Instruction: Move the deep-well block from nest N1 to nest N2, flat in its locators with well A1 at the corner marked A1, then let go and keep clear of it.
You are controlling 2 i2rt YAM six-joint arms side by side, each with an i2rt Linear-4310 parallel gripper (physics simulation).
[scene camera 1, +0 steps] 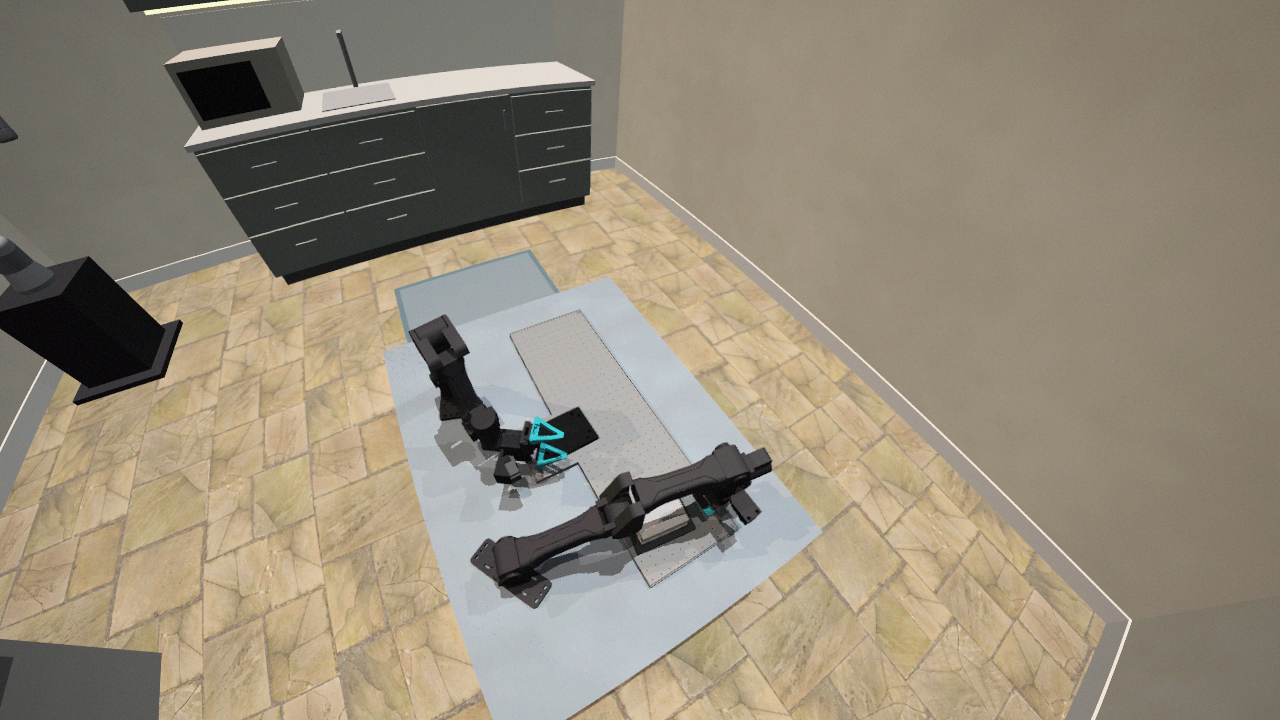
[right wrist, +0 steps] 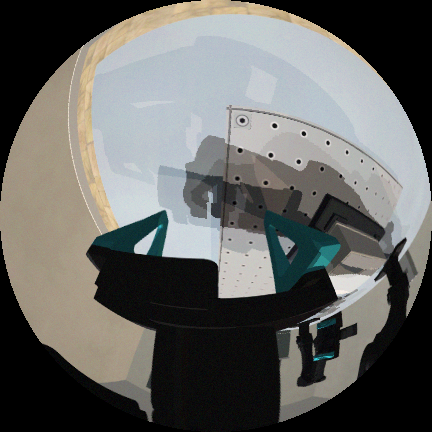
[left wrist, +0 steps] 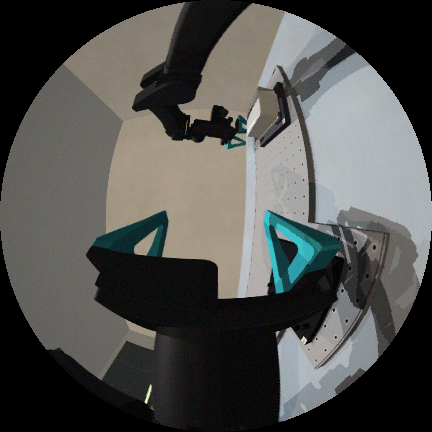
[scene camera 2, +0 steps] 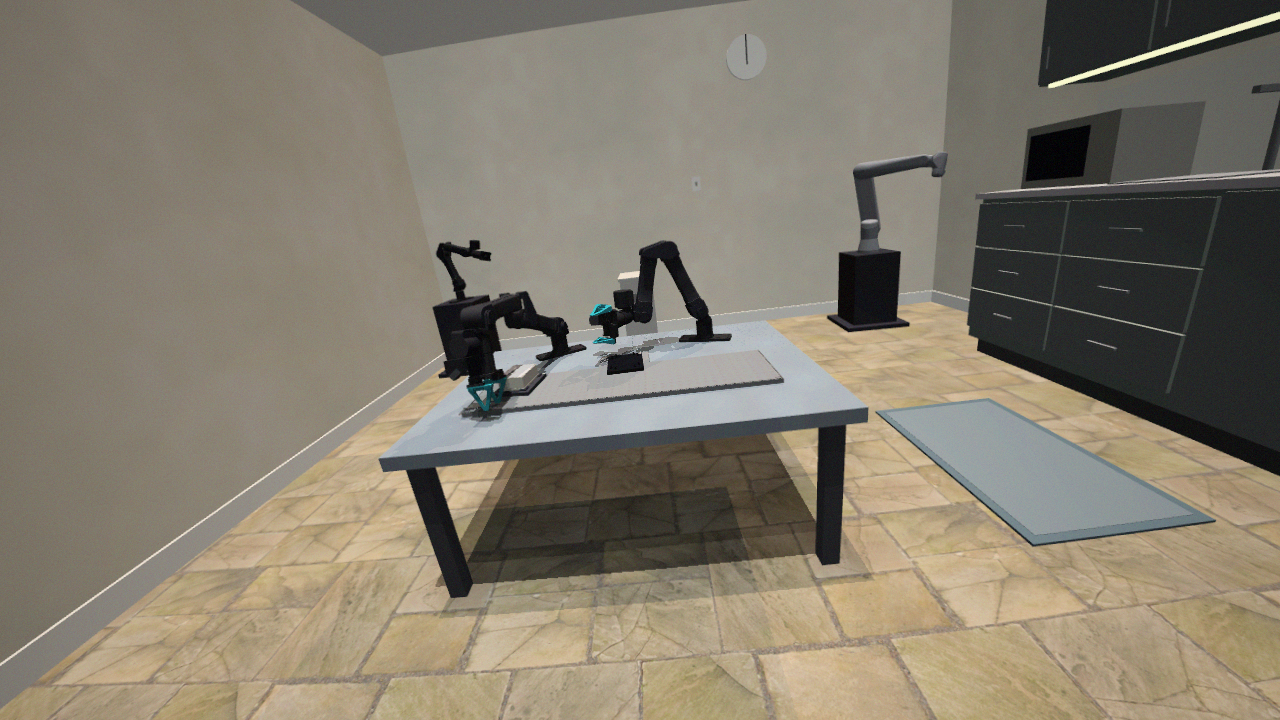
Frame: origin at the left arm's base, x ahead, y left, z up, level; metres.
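Where they show: left gripper, fingertip midpoint: [scene camera 1: 565,446] [right wrist: 319,342] [left wrist: 215,215] [scene camera 2: 592,329]; right gripper, fingertip midpoint: [right wrist: 215,215] [left wrist: 250,137] [scene camera 2: 492,406]; left arm's base, origin of the base link: [right wrist: 303,322] [scene camera 2: 705,339]; right arm's base, origin of the base link: [scene camera 1: 510,573] [right wrist: 389,261] [scene camera 2: 561,353].
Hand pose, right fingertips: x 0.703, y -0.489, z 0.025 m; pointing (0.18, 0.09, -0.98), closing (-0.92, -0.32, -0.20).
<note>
Each offset is from my right fingertips to the top centre of the thing. Level surfaces: height alone.
The pale deep-well block @(dx -0.180, dy -0.023, dz +0.042 m) [scene camera 1: 662,526] [scene camera 2: 521,377] [left wrist: 265,116] [right wrist: 356,248] sits in a black nest @(dx -0.179, dy -0.023, dz +0.006 m) [left wrist: 286,111] [right wrist: 328,204], partly under the right arm in scene camera 1. Another black nest @(dx -0.377, dy +0.270, dz +0.010 m) [scene camera 1: 580,428] [scene camera 2: 624,364] [left wrist: 312,326] holds no block. Nest labels and the A1 mark are not legible. My right gripper [scene camera 2: 486,408] [right wrist: 215,215] is open and empty, pointing down beside the block's nest, apart from the block. My left gripper [scene camera 1: 563,444] [scene camera 2: 593,330] [left wrist: 215,215] is open and empty, raised beside the nest without a block.
A perforated grey plate @(dz -0.012 m) [scene camera 1: 553,344] [scene camera 2: 733,368] [left wrist: 295,172] lies under both nests on the pale blue table [scene camera 1: 572,662] [scene camera 2: 662,431]. The right arm's links [scene camera 1: 572,532] reach across the plate near the block. The left arm [scene camera 1: 456,380] [scene camera 2: 684,277] stands bent at the table's other end.
</note>
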